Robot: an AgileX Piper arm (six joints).
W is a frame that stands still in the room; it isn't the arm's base.
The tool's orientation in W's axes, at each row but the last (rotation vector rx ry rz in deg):
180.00, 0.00, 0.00
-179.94, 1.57, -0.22
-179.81, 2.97, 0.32
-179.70, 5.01, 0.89
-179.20, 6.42, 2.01
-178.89, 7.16, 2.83
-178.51, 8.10, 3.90
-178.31, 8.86, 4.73
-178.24, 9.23, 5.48
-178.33, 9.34, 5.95
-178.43, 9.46, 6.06
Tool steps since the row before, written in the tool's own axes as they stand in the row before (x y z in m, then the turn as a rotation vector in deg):
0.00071, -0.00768, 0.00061, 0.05, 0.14, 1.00
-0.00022, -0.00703, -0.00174, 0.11, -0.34, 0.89
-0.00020, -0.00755, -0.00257, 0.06, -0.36, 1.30
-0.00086, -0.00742, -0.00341, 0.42, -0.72, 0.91
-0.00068, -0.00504, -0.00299, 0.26, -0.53, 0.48
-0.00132, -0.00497, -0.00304, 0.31, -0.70, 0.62
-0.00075, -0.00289, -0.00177, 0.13, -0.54, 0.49
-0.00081, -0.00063, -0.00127, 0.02, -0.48, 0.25
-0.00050, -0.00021, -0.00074, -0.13, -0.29, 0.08
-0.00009, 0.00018, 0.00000, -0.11, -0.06, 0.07
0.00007, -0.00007, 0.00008, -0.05, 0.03, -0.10
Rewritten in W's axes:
0.00071, 0.00768, -0.00061, 0.05, -0.14, -1.00
-0.00010, 0.00703, 0.00175, 0.12, 0.34, -0.89
0.00006, 0.00754, 0.00259, 0.07, 0.36, -1.30
-0.00041, 0.00744, 0.00345, 0.45, 0.70, -0.91
-0.00025, 0.00504, 0.00306, 0.29, 0.52, -0.48
-0.00082, 0.00500, 0.00316, 0.35, 0.68, -0.62
-0.00041, 0.00290, 0.00186, 0.16, 0.54, -0.48
-0.00068, 0.00067, 0.00133, 0.05, 0.48, -0.24
-0.00043, 0.00024, 0.00077, -0.10, 0.30, -0.07
-0.00011, -0.00017, 0.00000, -0.11, 0.07, -0.06
0.00007, 0.00006, -0.00008, -0.05, -0.03, 0.10

